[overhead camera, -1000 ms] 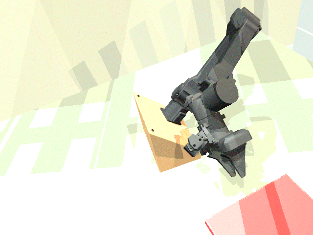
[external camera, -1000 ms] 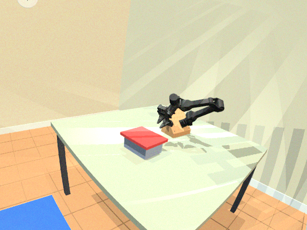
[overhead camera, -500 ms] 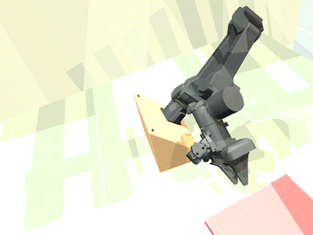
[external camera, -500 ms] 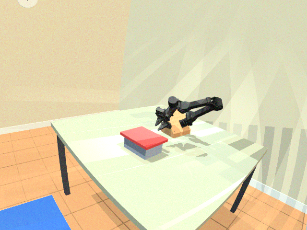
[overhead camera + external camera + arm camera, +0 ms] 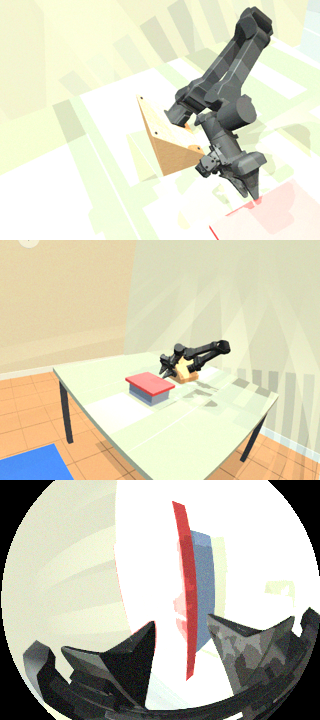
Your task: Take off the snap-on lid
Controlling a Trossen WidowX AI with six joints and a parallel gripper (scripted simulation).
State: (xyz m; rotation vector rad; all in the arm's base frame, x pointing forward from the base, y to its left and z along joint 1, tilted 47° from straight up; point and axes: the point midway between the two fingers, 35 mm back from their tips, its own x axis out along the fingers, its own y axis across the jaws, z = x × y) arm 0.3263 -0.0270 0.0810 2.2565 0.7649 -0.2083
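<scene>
My gripper tip is now 9 cm short of the red lid, 1 cm to the right of it and 1 cm above it. The rest, counted from my gripper tip: storage box: 9 cm ahead, 1 cm to the left, 6 cm below.
</scene>
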